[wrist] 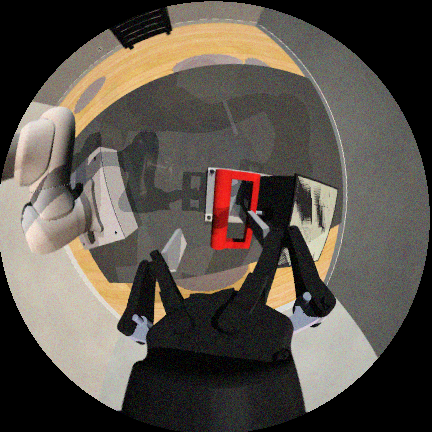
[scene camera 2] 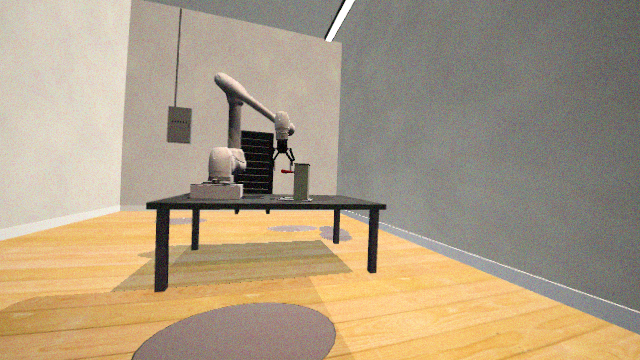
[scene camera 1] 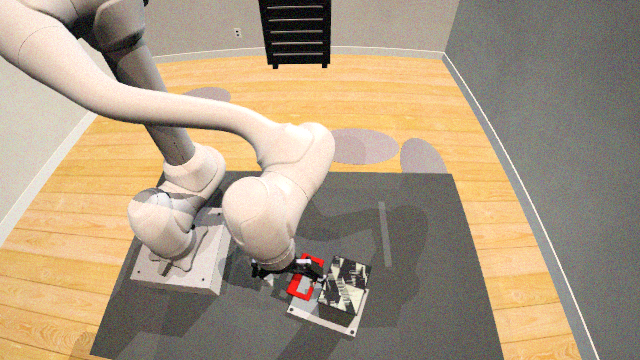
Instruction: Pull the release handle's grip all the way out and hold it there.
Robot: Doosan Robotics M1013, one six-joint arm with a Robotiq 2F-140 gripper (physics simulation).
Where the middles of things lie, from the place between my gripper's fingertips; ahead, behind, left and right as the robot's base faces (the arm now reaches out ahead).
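Labels:
So you can picture it, my hand is 20 cm above the pale base plate (scene camera 1: 307, 310), and it's 10 cm short of that plate and 1 cm to the right of it.

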